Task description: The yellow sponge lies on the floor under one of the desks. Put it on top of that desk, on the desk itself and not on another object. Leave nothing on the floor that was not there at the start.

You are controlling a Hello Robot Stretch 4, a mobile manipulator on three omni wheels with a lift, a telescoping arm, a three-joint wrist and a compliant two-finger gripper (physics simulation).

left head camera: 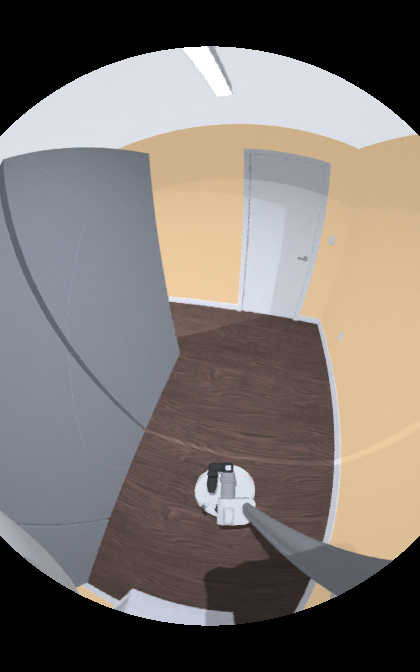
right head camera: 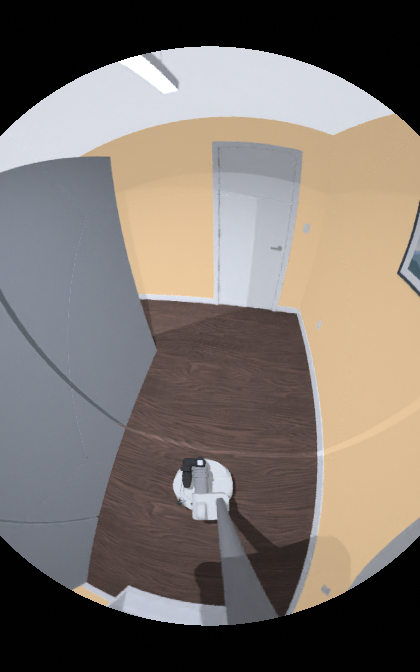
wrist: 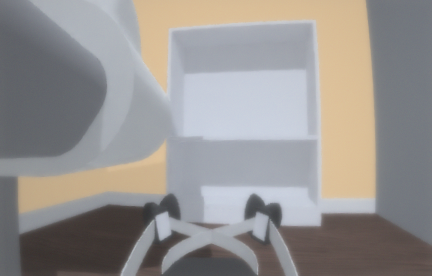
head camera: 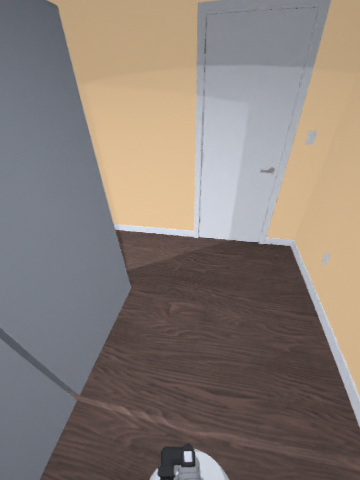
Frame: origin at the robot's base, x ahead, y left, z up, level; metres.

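Seen in the pictures: gripper, fingertip midpoint: [wrist: 212, 210].
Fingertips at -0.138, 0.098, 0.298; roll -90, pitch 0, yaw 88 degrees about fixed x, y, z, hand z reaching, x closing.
A point is followed by its place in that frame, as x, y, z.
My gripper [wrist: 212, 210] @(-0.138, 0.098, 0.299) is open in the wrist view, with its two dark fingertips well apart and no object between them. It faces a white shelf unit at some distance. The yellow sponge does not show in any view. No desk shows that I can make out.
A tall grey partition [head camera: 55, 200] @(0.961, 0.595, 1.132) [left head camera: 110, 280] [right head camera: 65, 280] stands along the left. A closed door [head camera: 245, 150] @(2.085, -0.663, 1.070) [left head camera: 280, 240] [right head camera: 252, 230] is in the far wall. A yellow wall runs along the right. The white shelf unit [wrist: 313, 170] @(-1.266, 0.663, 0.243) stands against a wall in the wrist view.
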